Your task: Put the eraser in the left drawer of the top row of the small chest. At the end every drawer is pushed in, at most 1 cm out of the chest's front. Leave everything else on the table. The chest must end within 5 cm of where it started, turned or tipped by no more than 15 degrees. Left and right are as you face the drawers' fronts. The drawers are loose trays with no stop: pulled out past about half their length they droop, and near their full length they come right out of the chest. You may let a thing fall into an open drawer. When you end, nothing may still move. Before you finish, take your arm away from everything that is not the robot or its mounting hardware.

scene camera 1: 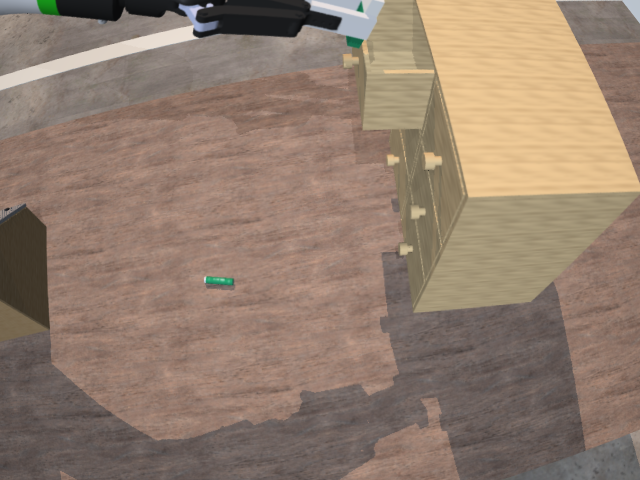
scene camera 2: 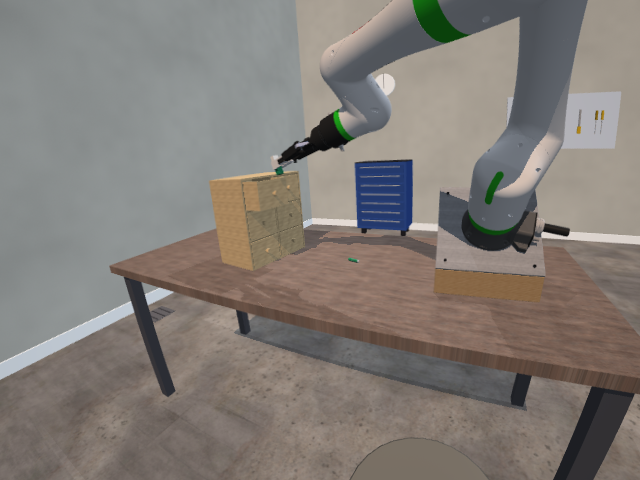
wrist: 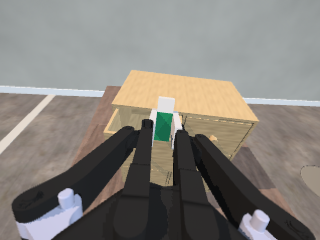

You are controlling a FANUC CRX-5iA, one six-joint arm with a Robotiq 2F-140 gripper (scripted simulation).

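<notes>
There is a wooden chest here that I can see. I can see my gripper too, and both scene camera 2 and the wrist view show it.
</notes>
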